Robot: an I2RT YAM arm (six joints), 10 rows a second.
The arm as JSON. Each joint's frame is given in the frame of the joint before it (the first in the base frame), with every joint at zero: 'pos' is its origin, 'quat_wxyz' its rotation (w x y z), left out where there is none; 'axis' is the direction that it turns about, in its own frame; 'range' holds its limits. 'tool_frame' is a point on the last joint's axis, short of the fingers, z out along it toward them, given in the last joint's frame.
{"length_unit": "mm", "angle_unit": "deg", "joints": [
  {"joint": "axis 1", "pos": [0.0, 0.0, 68.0], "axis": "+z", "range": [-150.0, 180.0]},
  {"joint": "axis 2", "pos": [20.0, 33.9, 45.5], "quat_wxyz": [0.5, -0.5, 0.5, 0.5], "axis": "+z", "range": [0.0, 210.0]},
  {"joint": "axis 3", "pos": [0.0, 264.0, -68.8], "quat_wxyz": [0.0, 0.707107, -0.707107, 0.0], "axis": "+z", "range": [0.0, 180.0]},
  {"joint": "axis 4", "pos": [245.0, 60.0, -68.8], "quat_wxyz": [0.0, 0.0, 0.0, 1.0], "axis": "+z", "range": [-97.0, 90.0]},
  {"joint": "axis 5", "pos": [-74.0, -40.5, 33.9], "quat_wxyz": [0.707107, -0.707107, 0.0, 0.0], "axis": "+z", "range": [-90.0, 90.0]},
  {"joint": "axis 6", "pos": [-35.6, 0.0, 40.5], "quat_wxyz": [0.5, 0.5, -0.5, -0.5], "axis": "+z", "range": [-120.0, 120.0]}
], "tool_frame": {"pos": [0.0, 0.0, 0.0], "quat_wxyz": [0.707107, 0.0, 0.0, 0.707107]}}
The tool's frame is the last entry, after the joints.
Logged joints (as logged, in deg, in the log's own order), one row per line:
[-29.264 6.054 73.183 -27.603 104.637 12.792]
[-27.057 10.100 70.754 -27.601 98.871 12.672]
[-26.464 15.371 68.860 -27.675 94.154 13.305]
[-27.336 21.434 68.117 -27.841 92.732 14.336]
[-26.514 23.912 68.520 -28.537 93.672 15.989]
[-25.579 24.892 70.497 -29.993 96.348 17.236]
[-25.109 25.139 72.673 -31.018 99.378 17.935]
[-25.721 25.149 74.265 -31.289 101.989 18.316]
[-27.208 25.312 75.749 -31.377 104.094 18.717]
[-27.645 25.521 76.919 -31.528 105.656 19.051]
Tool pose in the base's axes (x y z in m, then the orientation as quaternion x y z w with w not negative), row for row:
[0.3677 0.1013 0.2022 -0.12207 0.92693 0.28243 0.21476]
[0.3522 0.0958 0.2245 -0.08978 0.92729 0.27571 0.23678]
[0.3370 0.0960 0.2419 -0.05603 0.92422 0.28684 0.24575]
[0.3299 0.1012 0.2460 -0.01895 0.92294 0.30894 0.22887]
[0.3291 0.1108 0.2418 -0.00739 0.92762 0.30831 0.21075]
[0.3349 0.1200 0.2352 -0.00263 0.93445 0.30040 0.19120]
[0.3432 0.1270 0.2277 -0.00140 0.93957 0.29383 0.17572]
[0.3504 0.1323 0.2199 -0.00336 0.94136 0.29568 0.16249]
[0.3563 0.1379 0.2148 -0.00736 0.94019 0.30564 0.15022]
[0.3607 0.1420 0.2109 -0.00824 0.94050 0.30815 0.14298]
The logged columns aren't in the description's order. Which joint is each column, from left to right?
Columns, left to right: axis 5, axis 6, axis 3, axis 4, axis 2, axis 1.
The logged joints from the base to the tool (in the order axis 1, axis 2, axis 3, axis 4, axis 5, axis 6), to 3 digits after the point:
[12.792 104.637 73.183 -27.603 -29.264 6.054]
[12.672 98.871 70.754 -27.601 -27.057 10.100]
[13.305 94.154 68.860 -27.675 -26.464 15.371]
[14.336 92.732 68.117 -27.841 -27.336 21.434]
[15.989 93.672 68.520 -28.537 -26.514 23.912]
[17.236 96.348 70.497 -29.993 -25.579 24.892]
[17.935 99.378 72.673 -31.018 -25.109 25.139]
[18.316 101.989 74.265 -31.289 -25.721 25.149]
[18.717 104.094 75.749 -31.377 -27.208 25.312]
[19.051 105.656 76.919 -31.528 -27.645 25.521]

